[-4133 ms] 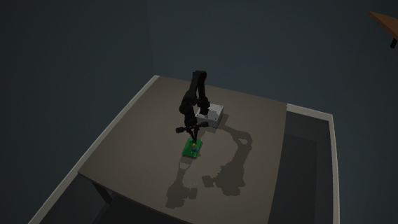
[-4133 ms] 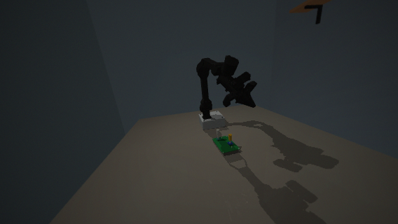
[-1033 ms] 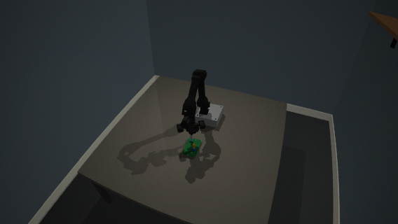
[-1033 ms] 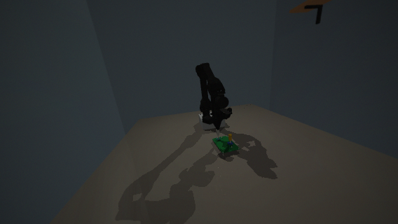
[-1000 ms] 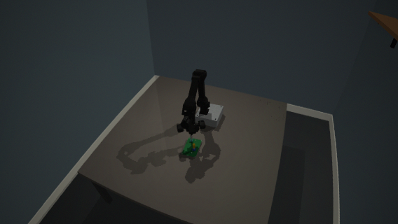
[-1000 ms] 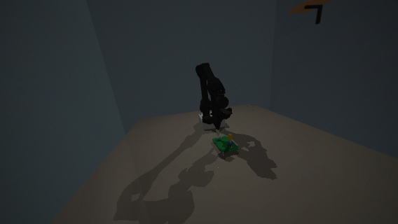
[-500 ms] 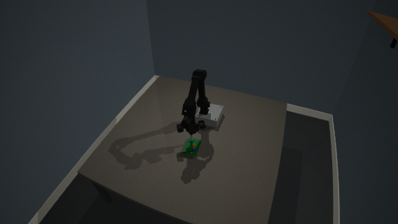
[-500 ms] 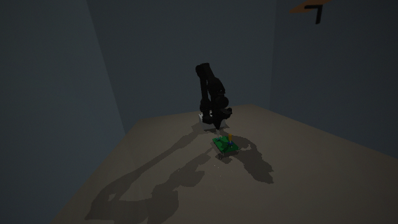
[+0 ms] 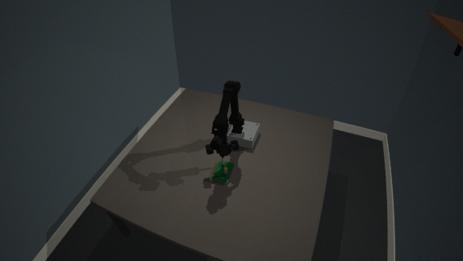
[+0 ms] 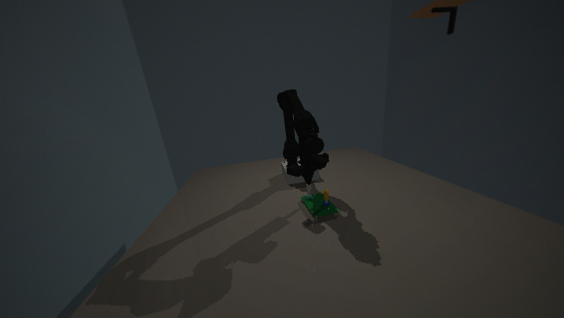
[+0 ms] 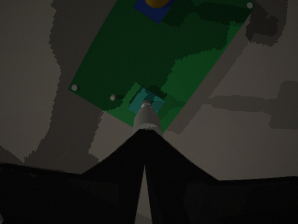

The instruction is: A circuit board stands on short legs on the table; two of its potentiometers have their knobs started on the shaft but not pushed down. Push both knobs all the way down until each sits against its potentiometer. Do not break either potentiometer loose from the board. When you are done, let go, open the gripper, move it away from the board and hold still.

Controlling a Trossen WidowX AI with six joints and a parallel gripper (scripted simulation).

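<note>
Right now my gripper tip is 80 mm short of the orange knob, 40 mm to the right of it and 20 mm above it. From my gripper tip the other things lie so: white knob: 20 mm below.
</note>
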